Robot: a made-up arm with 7 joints.
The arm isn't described. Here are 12 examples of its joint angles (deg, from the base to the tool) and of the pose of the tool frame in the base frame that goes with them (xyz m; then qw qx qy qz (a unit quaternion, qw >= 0)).
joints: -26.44 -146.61 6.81 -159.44 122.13 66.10 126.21
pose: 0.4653 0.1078 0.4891 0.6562 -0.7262 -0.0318 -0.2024
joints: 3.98 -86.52 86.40 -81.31 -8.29 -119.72 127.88
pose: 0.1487 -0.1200 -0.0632 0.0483 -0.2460 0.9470 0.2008
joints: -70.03 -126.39 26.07 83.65 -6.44 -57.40 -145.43
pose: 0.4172 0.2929 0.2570 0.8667 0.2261 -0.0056 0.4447
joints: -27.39 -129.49 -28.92 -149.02 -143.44 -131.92 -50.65
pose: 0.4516 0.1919 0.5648 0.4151 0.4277 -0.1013 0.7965
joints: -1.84 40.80 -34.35 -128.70 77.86 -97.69 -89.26
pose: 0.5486 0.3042 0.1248 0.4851 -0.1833 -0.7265 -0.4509
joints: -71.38 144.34 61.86 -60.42 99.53 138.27 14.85
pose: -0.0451 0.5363 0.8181 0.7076 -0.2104 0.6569 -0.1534
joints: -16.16 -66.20 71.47 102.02 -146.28 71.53 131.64
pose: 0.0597 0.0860 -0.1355 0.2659 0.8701 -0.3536 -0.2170
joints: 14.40 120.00 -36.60 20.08 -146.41 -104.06 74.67
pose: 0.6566 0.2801 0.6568 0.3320 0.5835 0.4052 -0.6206
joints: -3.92 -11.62 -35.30 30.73 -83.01 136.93 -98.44
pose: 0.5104 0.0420 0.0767 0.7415 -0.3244 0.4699 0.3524
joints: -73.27 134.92 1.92 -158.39 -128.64 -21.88 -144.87
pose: -0.1384 0.6997 0.4933 0.3254 0.3720 0.7131 0.4972
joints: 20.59 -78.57 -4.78 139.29 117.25 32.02 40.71
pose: 0.4089 -0.2598 0.2220 0.9231 0.1129 0.3287 -0.1647
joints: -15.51 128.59 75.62 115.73 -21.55 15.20 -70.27
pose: 0.1169 0.2385 0.9641 0.1718 0.0818 -0.9800 0.0582
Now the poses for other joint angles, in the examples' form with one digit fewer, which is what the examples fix.
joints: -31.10 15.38 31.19 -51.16 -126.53 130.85 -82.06
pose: 0.087 0.666 0.064 0.229 0.816 0.057 -0.528
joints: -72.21 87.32 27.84 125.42 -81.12 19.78 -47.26
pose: -0.400 0.759 0.438 0.682 0.348 -0.572 0.294
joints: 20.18 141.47 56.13 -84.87 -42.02 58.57 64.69
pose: 0.311 -0.211 0.873 0.353 -0.534 -0.742 -0.197
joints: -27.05 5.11 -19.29 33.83 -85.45 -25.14 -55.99
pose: 0.413 0.431 0.042 0.422 0.767 0.290 -0.387
